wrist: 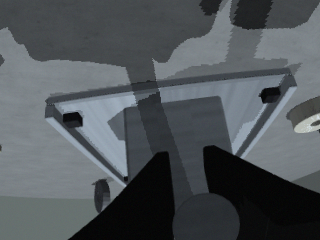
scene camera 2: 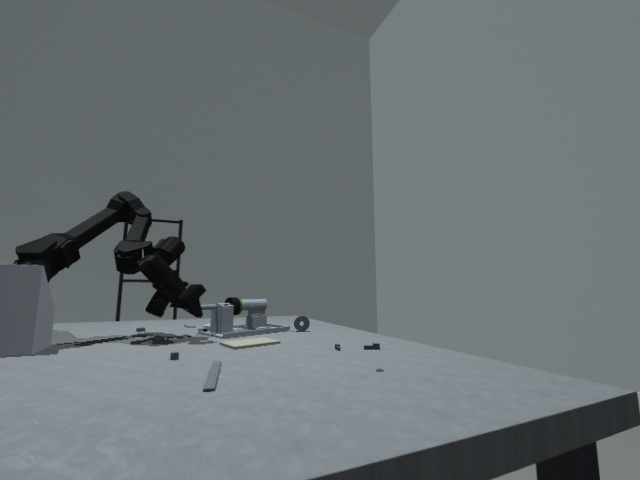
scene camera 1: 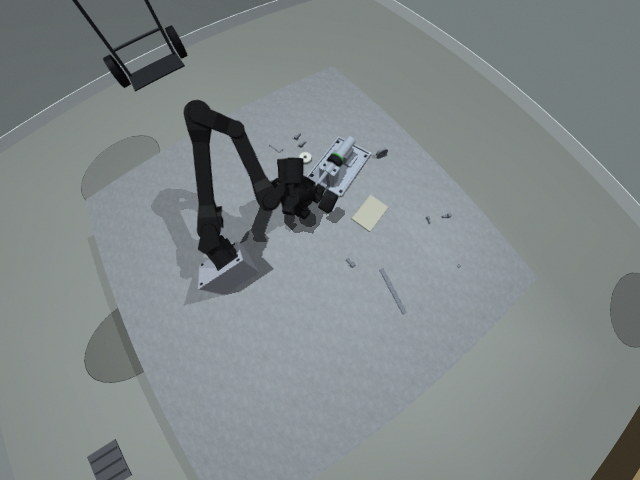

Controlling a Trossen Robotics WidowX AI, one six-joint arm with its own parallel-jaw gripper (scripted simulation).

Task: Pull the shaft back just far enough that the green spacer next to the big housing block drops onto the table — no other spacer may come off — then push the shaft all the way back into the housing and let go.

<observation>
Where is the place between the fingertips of my gripper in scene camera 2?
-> At 200, 316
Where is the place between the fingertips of my gripper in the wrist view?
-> At 186, 160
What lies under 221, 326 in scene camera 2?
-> A housing block.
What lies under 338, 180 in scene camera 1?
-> A housing block.
</observation>
